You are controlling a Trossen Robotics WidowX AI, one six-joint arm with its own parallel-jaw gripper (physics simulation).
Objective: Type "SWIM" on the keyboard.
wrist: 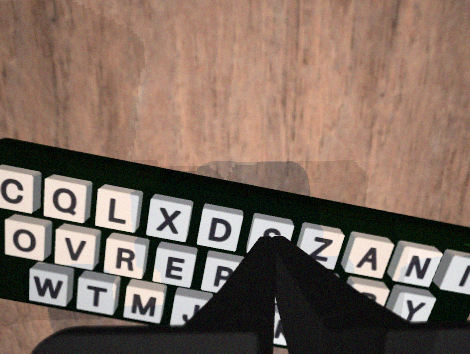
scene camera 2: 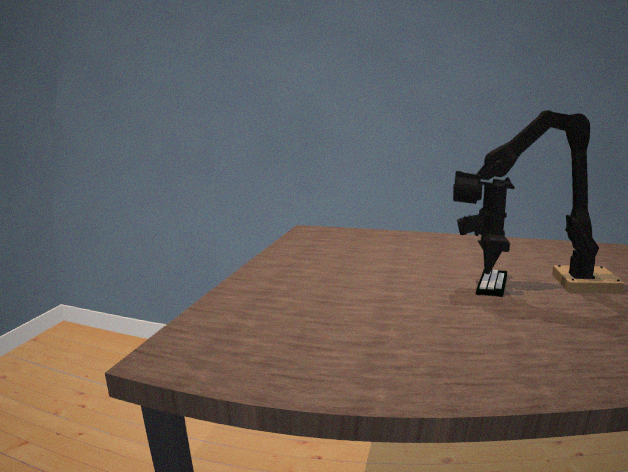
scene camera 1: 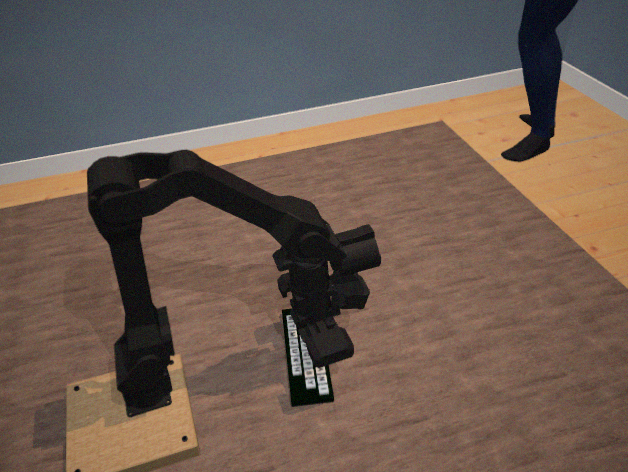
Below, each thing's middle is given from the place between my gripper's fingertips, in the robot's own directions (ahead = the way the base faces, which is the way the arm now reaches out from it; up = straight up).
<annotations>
Now: hand 2 cm past the keyboard (scene camera 1: 308,384), 1 cm to the right of it and 1 cm above it.
</annotations>
